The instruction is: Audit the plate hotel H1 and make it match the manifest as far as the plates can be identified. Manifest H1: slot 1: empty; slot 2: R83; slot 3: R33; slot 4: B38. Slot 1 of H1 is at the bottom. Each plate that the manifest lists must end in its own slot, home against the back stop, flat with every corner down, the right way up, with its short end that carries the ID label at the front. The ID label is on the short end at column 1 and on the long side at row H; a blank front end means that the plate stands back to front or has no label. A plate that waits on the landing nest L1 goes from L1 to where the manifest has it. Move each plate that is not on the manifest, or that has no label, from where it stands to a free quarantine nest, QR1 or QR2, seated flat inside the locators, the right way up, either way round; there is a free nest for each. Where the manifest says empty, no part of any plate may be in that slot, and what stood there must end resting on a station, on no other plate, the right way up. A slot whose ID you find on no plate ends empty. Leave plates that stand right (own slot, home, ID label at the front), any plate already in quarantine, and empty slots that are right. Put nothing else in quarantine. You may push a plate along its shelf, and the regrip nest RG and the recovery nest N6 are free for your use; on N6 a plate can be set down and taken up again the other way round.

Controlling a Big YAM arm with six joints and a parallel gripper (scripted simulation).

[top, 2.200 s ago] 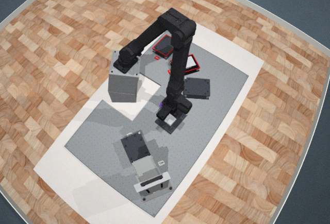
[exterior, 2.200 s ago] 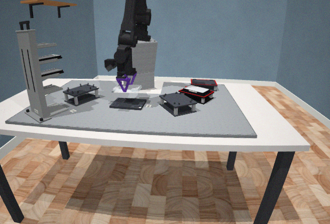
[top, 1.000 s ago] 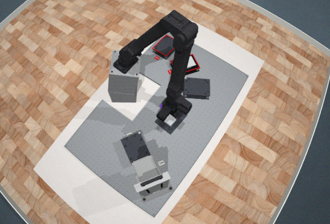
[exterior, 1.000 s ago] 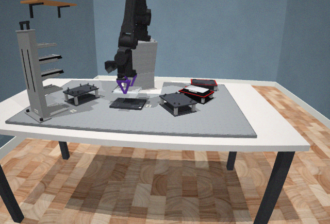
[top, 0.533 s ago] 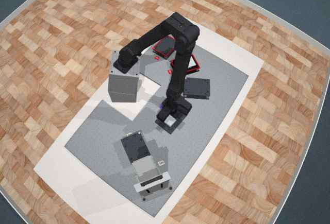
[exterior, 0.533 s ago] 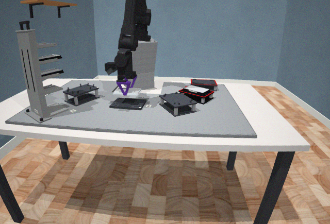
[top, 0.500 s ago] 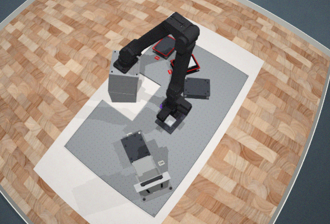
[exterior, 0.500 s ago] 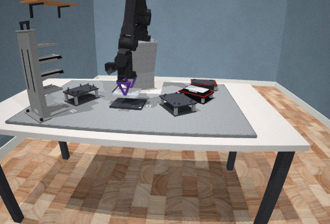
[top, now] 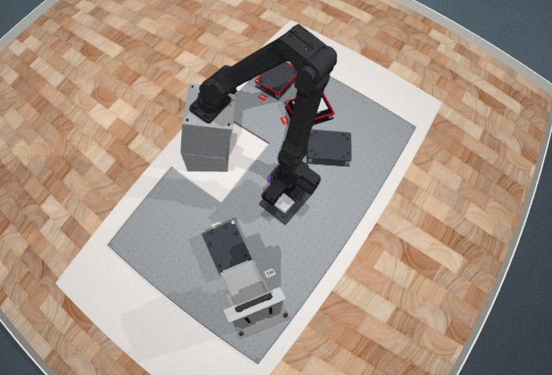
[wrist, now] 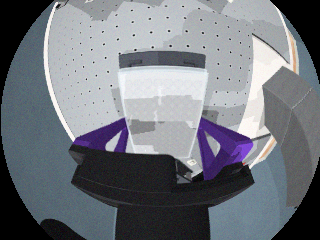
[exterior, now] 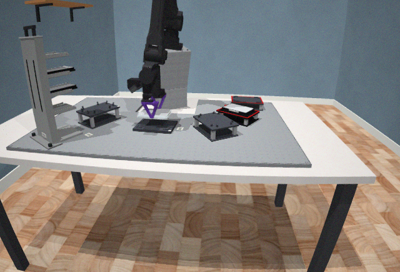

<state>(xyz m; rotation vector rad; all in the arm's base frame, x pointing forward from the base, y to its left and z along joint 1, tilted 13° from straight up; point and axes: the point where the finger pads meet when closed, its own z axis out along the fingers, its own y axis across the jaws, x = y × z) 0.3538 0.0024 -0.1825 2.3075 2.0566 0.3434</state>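
Right now the flat pad N6 is 60 mm below my hand. Also, from my hand: regrip nest RG: 50 mm behind, 280 mm to the right, 10 mm below; then landing nest L1: 30 mm ahead, 250 mm to the left, 20 mm below; then white plate: right at my hand.
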